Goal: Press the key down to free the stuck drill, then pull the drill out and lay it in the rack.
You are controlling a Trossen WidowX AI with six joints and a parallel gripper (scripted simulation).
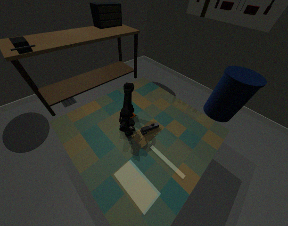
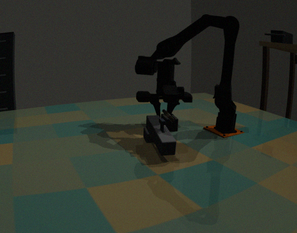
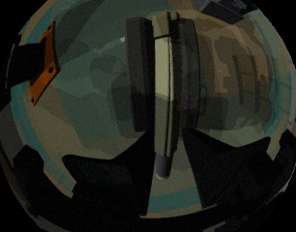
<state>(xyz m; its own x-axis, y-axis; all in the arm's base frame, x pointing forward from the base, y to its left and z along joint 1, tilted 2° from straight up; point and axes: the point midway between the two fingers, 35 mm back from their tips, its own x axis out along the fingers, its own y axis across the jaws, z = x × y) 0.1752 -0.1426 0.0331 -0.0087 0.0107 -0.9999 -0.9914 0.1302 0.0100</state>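
Now: gripper tip 4 cm to the right of the drill and 3 cm below it. From my gripper tip the other things lie so: dark rack: 5 cm to the left, 1 cm above; short key: 10 cm ahead, 23 cm to the left, 4 cm above; long grey block: 10 cm ahead, 21 cm to the left, 2 cm above.
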